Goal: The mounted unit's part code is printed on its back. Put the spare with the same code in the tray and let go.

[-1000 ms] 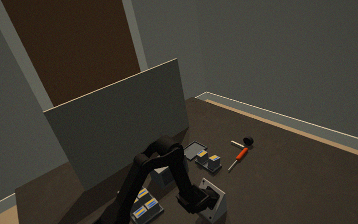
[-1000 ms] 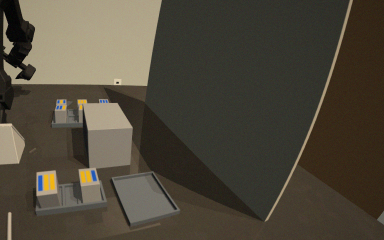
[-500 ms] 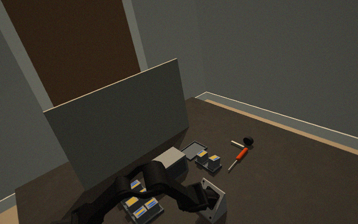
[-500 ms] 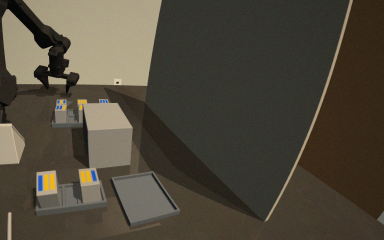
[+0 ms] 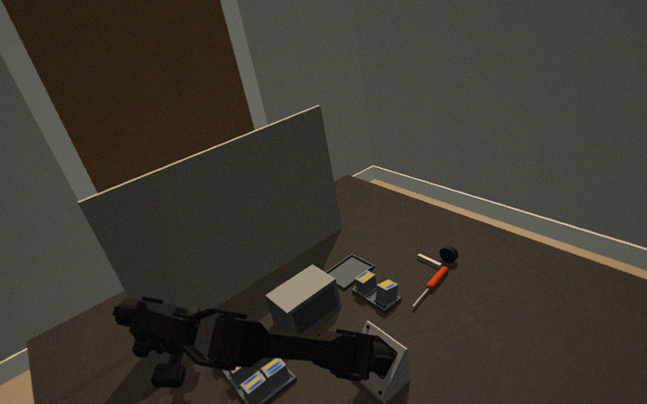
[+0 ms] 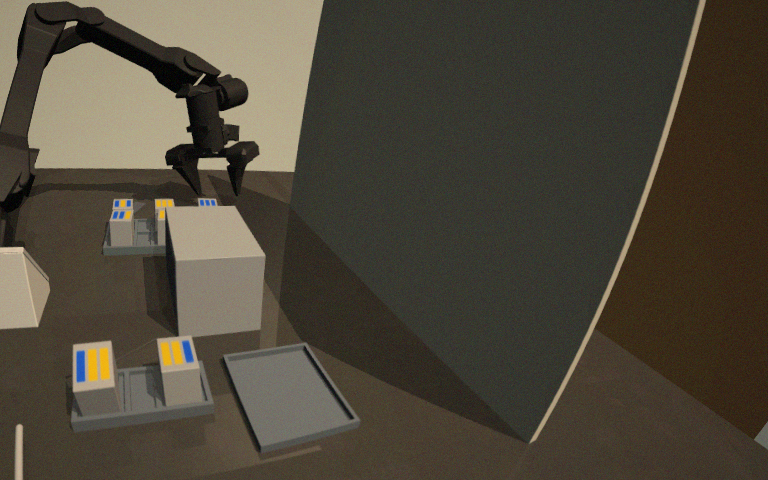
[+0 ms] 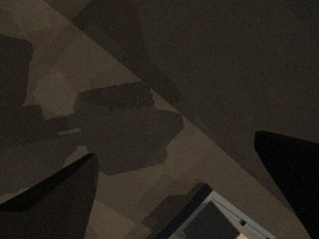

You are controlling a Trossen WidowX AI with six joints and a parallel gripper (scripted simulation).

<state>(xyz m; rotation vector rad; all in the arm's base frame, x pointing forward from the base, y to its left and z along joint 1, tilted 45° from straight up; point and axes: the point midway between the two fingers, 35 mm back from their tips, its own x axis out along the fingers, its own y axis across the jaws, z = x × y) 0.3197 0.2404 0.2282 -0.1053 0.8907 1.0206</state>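
The grey spare is 30 mm behind my gripper tip and 90 mm to the right of it. The rest, counted from my gripper tip: tall grey panel (200 mm ahead, 300 mm to the right, 190 mm above); then grey tray (10 mm ahead, 510 mm to the right, 30 mm below); then mounted unit (50 mm behind, 310 mm to the right, 10 mm above).
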